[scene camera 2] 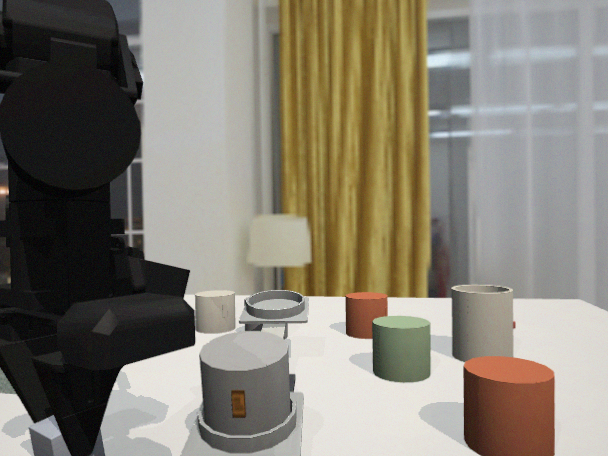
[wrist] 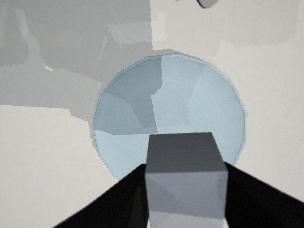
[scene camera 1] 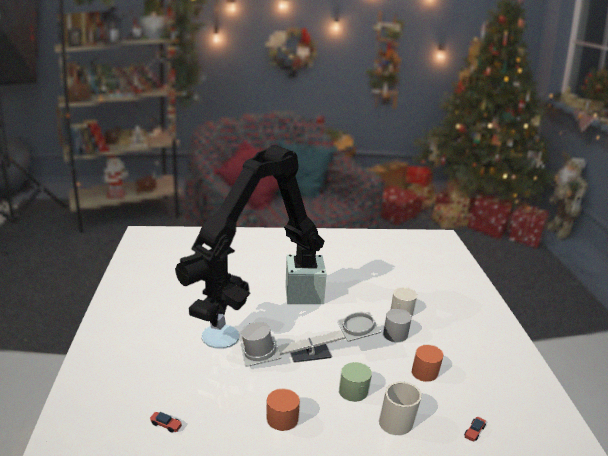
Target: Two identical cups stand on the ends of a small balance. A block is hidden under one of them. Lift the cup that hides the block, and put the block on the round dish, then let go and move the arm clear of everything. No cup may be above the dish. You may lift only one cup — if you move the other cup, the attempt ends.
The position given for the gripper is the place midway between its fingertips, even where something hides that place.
Note:
The gripper (scene camera 1: 217, 322) holds a grey block. Also in view: a grey cup (scene camera 2: 245, 385), a grey cup (scene camera 1: 397, 324), a balance (scene camera 1: 358, 325) and a pale blue round dish (wrist: 165, 94).
The gripper also shows in the wrist view (wrist: 182, 171).

